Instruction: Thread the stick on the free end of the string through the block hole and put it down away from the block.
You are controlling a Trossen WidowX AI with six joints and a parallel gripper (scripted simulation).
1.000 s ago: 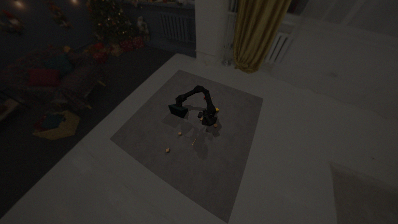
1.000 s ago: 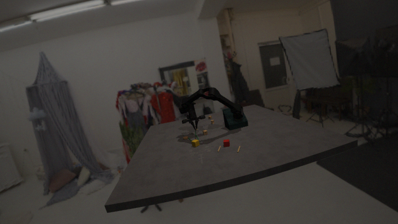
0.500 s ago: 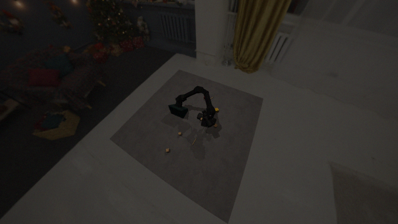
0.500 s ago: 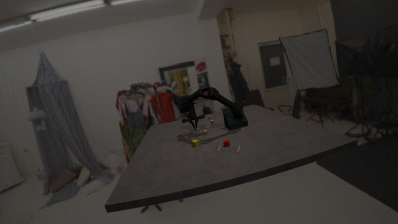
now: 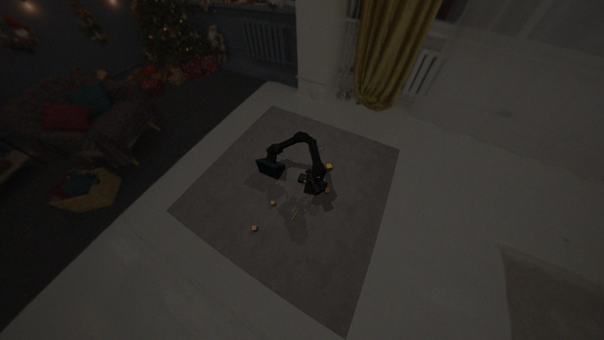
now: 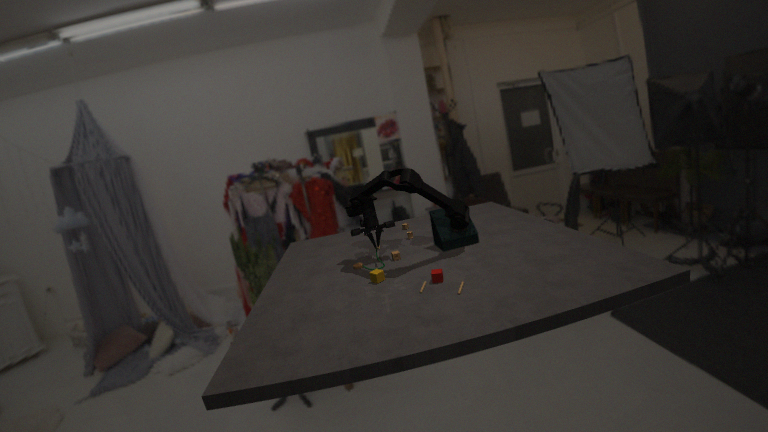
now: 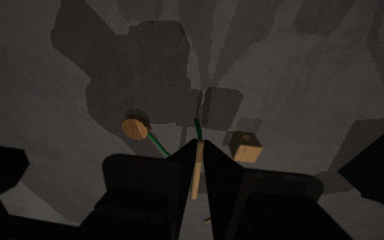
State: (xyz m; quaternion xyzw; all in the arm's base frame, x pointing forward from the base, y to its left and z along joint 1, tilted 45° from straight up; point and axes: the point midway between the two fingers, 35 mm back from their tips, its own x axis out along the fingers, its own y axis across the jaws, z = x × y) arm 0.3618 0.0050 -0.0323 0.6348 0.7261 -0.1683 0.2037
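Right now my gripper tip is 70 mm past the wooden block, 30 mm to the right of it and 40 mm above it. Also, from my gripper tip: round wooden button: 90 mm ahead, 40 mm to the left, 50 mm below; then yellow cube: 20 mm ahead, 210 mm to the left, 40 mm below; then thin wooden stick: 20 mm to the left, 10 mm above.
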